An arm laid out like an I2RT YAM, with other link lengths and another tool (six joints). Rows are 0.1 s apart.
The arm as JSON. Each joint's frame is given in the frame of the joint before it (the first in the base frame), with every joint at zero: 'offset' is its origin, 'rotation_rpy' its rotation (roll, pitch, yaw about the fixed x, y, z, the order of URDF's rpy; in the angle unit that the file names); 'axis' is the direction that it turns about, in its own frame. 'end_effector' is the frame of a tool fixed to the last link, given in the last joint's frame.
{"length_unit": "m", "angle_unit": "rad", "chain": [
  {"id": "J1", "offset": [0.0, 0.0, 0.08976], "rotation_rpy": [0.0, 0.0, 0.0], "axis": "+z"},
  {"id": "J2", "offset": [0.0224, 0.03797, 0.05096], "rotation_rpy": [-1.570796, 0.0, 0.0], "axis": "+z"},
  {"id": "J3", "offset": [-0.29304, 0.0, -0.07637], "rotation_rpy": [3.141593, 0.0, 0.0], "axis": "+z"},
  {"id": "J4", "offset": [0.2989, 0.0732, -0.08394], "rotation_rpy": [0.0, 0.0, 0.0], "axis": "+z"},
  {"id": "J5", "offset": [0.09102, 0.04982, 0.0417], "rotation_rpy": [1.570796, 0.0, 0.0], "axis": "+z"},
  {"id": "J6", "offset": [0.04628, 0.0, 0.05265], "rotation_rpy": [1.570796, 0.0, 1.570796], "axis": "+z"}
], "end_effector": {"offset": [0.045, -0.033, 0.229], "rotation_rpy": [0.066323, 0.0, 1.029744]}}
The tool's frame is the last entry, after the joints.
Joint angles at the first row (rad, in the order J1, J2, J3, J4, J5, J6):
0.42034, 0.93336, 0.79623, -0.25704, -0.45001, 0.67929
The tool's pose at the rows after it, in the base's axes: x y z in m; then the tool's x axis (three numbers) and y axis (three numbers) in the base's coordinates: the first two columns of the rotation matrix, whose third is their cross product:
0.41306 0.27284 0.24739 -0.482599 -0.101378 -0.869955 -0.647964 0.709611 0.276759
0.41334 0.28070 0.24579 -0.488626 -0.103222 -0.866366 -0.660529 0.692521 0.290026
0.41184 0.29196 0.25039 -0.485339 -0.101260 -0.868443 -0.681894 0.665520 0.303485
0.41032 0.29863 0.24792 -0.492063 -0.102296 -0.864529 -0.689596 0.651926 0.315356
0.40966 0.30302 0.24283 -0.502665 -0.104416 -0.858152 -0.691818 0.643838 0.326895
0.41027 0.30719 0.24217 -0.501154 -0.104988 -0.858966 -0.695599 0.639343 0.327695
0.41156 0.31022 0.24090 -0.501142 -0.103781 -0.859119 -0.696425 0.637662 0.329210
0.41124 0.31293 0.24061 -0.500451 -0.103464 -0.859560 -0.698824 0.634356 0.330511
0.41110 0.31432 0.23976 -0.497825 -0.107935 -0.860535 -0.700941 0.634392 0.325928
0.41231 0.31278 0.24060 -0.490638 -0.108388 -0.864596 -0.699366 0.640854 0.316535
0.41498 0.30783 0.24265 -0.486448 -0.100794 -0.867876 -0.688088 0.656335 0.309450
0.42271 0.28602 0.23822 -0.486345 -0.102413 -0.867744 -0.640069 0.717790 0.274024
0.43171 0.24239 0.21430 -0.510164 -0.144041 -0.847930 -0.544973 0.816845 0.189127
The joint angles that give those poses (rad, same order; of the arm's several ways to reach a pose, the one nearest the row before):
0.42402, 0.97708, 0.81983, -0.29408, -0.46983, 0.66039
0.42491, 0.99958, 0.82635, -0.28127, -0.49433, 0.66335
0.42962, 1.01736, 0.83563, -0.26181, -0.52624, 0.66872
0.43546, 1.03108, 0.83591, -0.25043, -0.54047, 0.67536
0.43861, 1.04555, 0.83450, -0.24240, -0.55058, 0.68108
0.44633, 1.05504, 0.83427, -0.22904, -0.54919, 0.68413
0.45232, 1.06426, 0.83297, -0.21534, -0.54591, 0.68865
0.45785, 1.06802, 0.83153, -0.20711, -0.54504, 0.69178
0.46317, 1.07055, 0.83140, -0.20554, -0.53981, 0.68830
0.46590, 1.06608, 0.82826, -0.20260, -0.52737, 0.68455
0.46632, 1.05608, 0.82530, -0.20239, -0.50546, 0.68866
0.46634, 1.03176, 0.82145, -0.23794, -0.42083, 0.68086
0.46527, 1.01287, 0.81639, -0.32646, -0.26802, 0.64511

